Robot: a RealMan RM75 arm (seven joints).
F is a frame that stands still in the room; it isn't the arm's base.
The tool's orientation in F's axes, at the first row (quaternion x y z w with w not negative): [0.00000 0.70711 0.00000 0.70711]
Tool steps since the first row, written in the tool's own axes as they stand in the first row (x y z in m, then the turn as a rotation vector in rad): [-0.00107 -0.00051 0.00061 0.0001 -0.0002 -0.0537]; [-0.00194 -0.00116 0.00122 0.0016 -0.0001 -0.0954]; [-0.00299 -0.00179 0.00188 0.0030 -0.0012 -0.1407]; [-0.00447 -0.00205 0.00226 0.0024 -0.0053 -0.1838]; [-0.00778 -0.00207 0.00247 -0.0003 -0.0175 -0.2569]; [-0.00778 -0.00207 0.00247 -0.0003 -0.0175 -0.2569]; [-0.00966 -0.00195 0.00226 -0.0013 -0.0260 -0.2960]
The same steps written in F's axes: [0.00061 -0.00051 0.00107 -0.0537 -0.0002 -0.0001]; [0.00122 -0.00116 0.00194 -0.0954 -0.0001 -0.0016]; [0.00188 -0.00179 0.00299 -0.1407 -0.0012 -0.0030]; [0.00226 -0.00205 0.00447 -0.1838 -0.0053 -0.0024]; [0.00247 -0.00207 0.00778 -0.2569 -0.0175 0.0003]; [0.00247 -0.00207 0.00778 -0.2569 -0.0175 0.0003]; [0.00226 -0.00195 0.00966 -0.2960 -0.0260 0.0013]
